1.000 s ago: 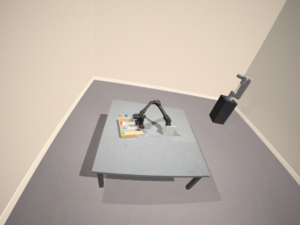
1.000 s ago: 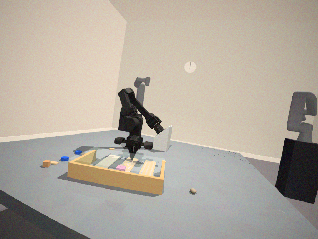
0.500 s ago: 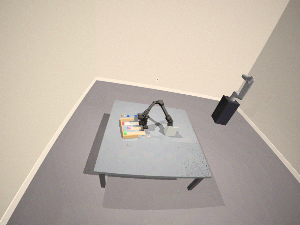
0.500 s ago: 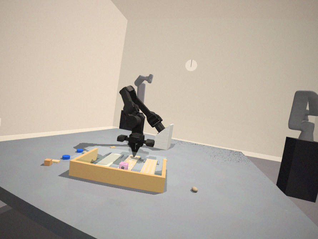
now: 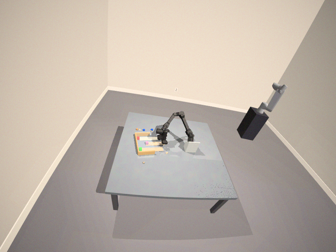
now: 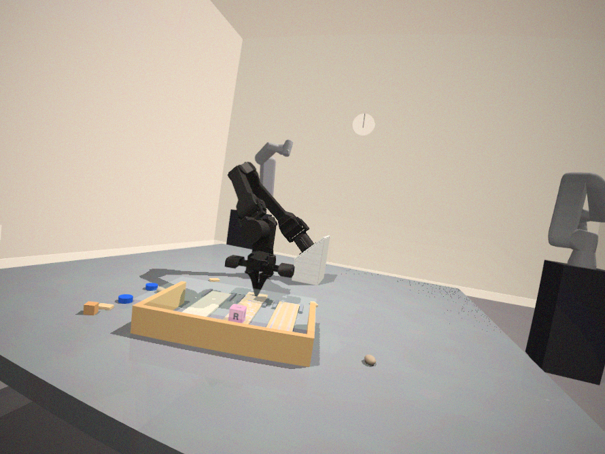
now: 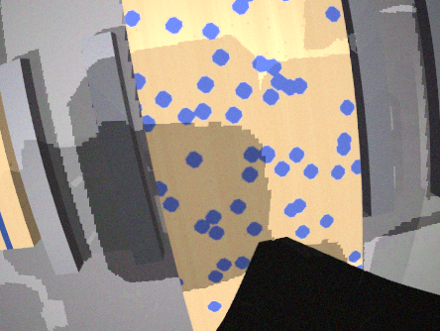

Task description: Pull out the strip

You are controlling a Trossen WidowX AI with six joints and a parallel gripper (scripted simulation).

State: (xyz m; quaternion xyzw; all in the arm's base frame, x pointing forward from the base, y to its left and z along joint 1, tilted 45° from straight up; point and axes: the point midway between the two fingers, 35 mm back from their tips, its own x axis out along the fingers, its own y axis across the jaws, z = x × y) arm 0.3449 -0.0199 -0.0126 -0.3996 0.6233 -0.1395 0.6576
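The dotted strip is 90 mm ahead of my gripper tip and 30 mm to the left of it. The rest, counted from my gripper tip: small orange block 360 mm ahead, 170 mm to the right.
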